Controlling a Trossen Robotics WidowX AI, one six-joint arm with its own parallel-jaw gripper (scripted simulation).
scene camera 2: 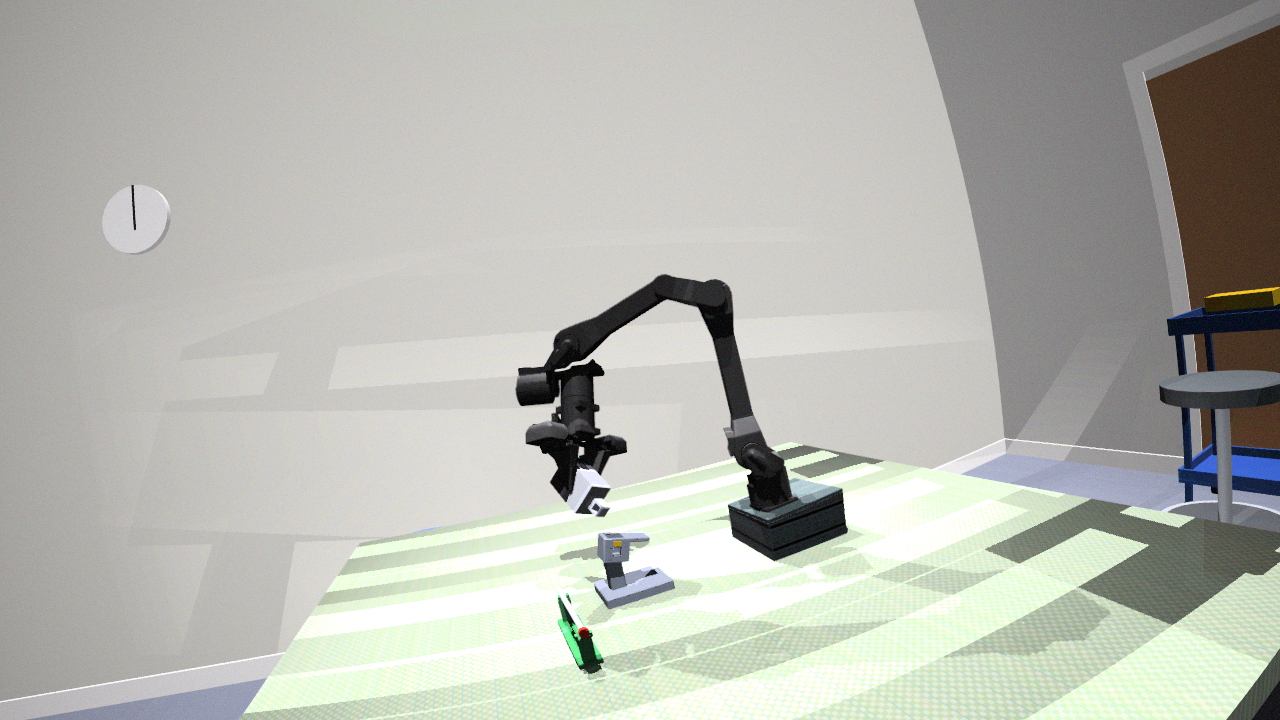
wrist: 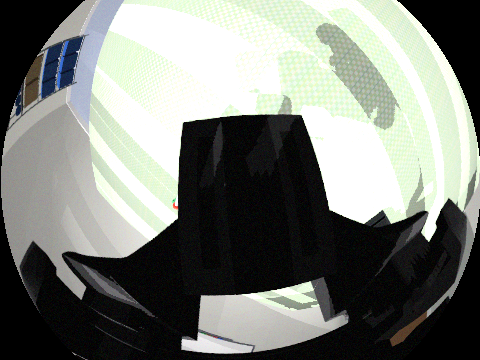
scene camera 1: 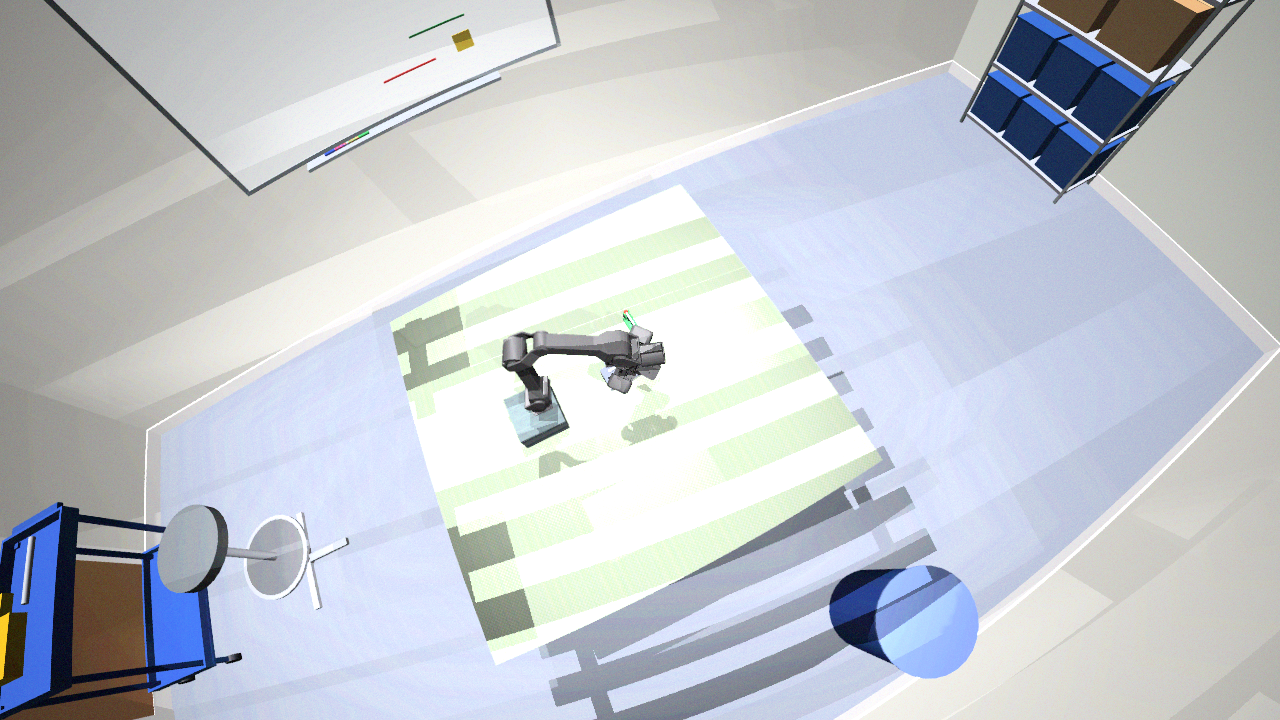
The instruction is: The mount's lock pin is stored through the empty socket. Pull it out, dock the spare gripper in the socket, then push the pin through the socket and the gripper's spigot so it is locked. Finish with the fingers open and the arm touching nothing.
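Grey mount present. Spare gripper, held by the gripper. The gripper itself visible, in the wrist view and scene camera 1 too.
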